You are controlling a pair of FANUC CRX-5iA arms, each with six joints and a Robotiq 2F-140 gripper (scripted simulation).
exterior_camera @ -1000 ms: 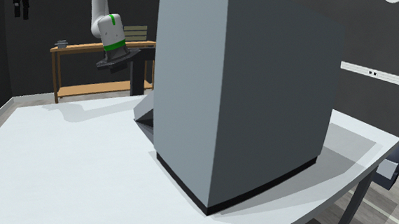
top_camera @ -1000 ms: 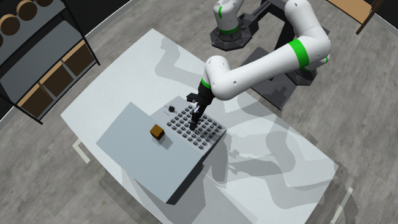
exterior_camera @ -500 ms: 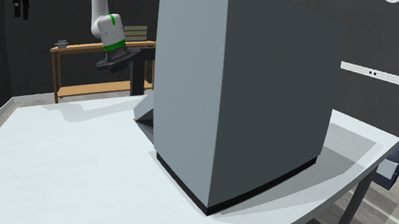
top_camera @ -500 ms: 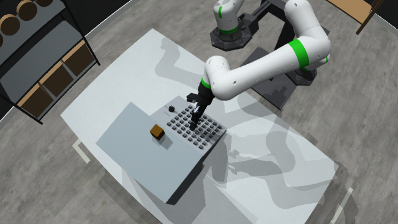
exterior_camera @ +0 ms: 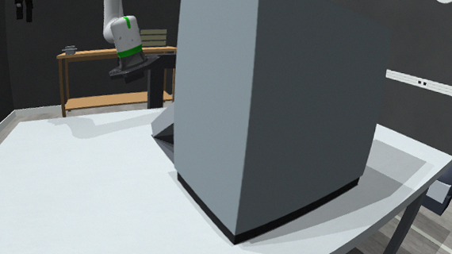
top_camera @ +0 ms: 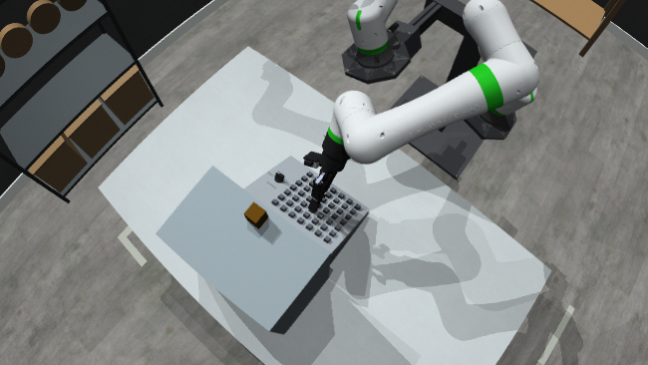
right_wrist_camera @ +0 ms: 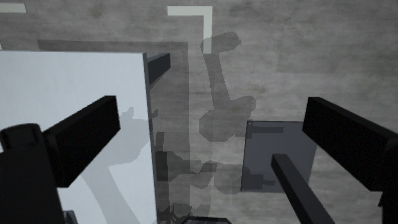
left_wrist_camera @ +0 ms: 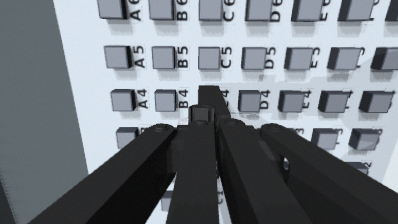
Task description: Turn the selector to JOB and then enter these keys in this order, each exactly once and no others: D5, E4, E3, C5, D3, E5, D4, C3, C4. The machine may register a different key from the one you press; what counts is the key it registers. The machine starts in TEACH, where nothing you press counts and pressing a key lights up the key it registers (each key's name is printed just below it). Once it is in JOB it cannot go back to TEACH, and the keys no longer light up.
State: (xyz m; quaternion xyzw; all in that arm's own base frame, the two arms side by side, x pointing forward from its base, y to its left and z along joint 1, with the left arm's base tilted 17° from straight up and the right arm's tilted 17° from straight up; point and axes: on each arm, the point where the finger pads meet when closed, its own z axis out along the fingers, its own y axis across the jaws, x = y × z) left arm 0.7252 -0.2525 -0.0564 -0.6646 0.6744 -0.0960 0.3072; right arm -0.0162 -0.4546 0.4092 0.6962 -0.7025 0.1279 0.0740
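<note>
Right now the key C4 is 2 cm ahead of my left hand and 3 cm below it. Round my left hand: key D5 (2 cm behind, 3 cm to the right, 5 cm below); then key C5 (1 cm ahead, 4 cm to the right, 3 cm below); then key D4 (1 cm behind, 5 cm below).
</note>
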